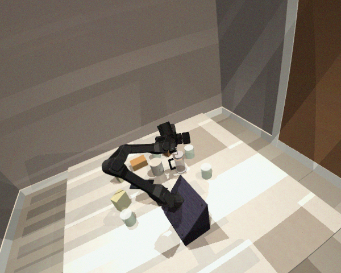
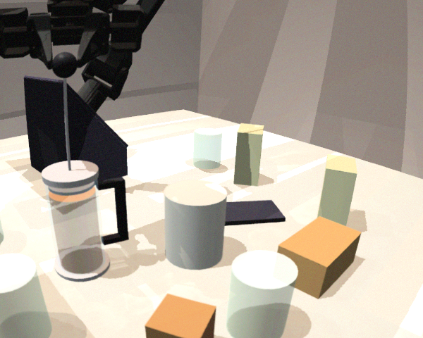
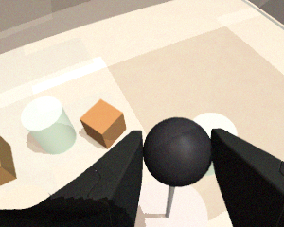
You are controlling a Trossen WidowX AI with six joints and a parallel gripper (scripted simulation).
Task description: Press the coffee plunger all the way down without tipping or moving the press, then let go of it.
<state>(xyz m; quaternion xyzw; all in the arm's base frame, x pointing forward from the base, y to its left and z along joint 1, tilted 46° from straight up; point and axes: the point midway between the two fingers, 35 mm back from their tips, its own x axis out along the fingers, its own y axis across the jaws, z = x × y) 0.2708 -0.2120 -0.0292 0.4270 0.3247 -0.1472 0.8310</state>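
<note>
The glass coffee press lies 130 mm below my gripper tip and 20 mm to the left of it. From my gripper tip the other things lie so: dark flat plate (280 mm to the left, 250 mm below, 50 mm ahead).
</note>
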